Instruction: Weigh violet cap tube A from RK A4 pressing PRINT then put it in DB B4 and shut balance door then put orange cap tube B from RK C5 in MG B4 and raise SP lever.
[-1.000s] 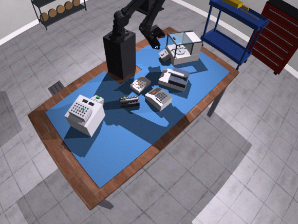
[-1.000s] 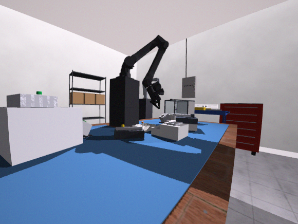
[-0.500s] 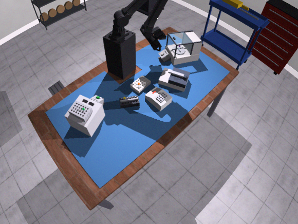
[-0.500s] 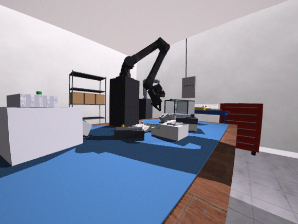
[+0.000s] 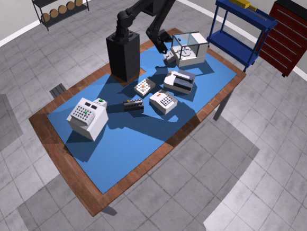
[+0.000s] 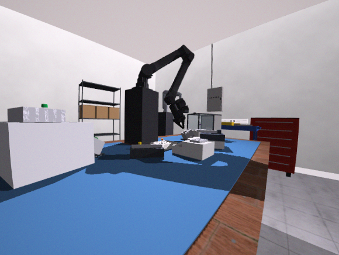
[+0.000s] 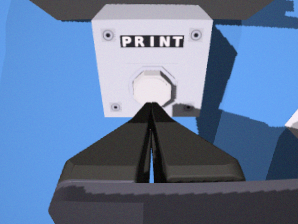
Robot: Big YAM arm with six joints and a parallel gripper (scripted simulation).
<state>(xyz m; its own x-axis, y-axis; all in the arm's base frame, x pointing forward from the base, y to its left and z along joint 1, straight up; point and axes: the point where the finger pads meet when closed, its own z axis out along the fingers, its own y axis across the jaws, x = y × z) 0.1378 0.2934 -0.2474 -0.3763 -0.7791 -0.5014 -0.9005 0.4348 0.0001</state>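
Right now my hand is 30 mm above the print key, 10 mm to the right of it and 10 mm short of it. Round my hand: tube rack RK (310 mm to the right, 90 mm ahead, 80 mm below); then violet-capped tube (150 mm to the left, 70 mm ahead, 10 mm above); then SP lever (240 mm ahead, 100 mm to the right, 10 mm below).
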